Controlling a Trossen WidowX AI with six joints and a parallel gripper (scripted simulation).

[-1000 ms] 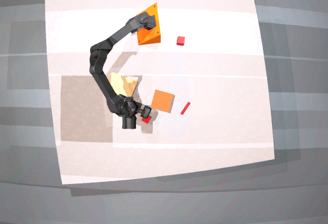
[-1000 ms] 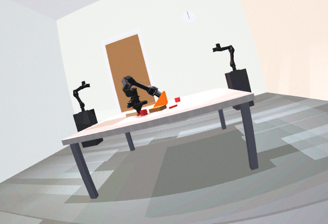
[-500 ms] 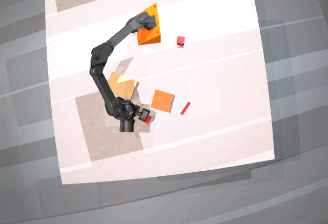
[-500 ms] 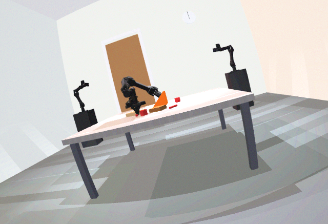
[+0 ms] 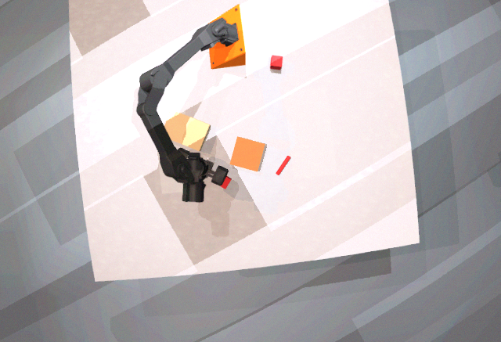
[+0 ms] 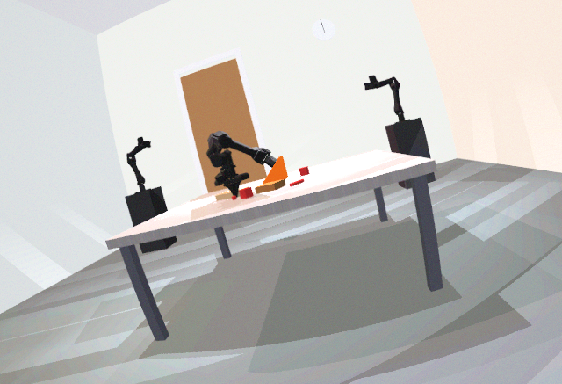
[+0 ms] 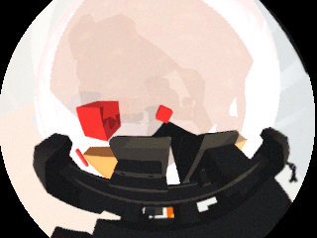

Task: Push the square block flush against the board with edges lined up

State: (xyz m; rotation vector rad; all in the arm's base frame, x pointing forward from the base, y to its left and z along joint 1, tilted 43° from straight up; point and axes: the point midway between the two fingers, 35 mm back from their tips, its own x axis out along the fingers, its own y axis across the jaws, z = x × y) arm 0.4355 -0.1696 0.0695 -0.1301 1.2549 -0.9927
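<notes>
Right now my gripper tip is 20 mm short of the tiny red piece and 10 mm to the left of it. Round my gripper tip: orange square block (160 mm to the left, 20 mm behind, 10 mm above); then thin red stick (290 mm to the left, 40 mm ahead); then board (140 mm behind, 50 mm to the right, 10 mm above).
</notes>
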